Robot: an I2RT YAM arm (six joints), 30 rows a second.
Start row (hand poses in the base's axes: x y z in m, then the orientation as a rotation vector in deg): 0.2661 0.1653 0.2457 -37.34 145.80 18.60
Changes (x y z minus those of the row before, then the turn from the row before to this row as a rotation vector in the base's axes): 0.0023 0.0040 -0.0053 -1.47 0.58 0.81; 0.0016 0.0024 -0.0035 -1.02 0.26 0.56; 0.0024 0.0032 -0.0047 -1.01 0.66 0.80; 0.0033 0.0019 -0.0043 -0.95 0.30 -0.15; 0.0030 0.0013 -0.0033 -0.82 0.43 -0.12; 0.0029 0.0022 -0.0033 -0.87 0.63 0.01; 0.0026 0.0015 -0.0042 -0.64 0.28 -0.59
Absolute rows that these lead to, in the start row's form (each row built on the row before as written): 0.2684 0.1693 0.2404 -38.94 146.61 17.26; 0.2700 0.1717 0.2369 -40.05 147.02 16.27; 0.2724 0.1749 0.2322 -41.48 147.73 15.53; 0.2757 0.1768 0.2279 -41.64 148.35 14.40; 0.2787 0.1781 0.2246 -41.79 149.04 13.50; 0.2816 0.1803 0.2213 -42.15 149.89 12.65; 0.2842 0.1818 0.2171 -41.60 150.52 11.77
